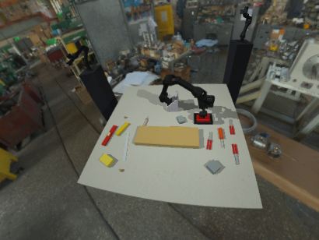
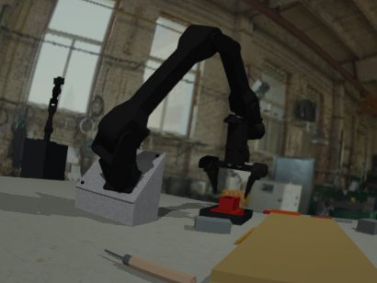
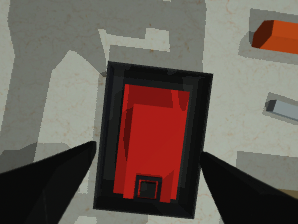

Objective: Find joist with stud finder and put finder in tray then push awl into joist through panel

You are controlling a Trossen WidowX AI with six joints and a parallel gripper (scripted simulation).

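Right now the stud finder is 2 cm to the right of my gripper tip and 2 cm below it. Round my gripper tip: awl (54 cm to the right, 6 cm below, 3 cm behind); black tray (5 cm below); grey block (46 cm ahead, 5 cm below, 1 cm to the right).
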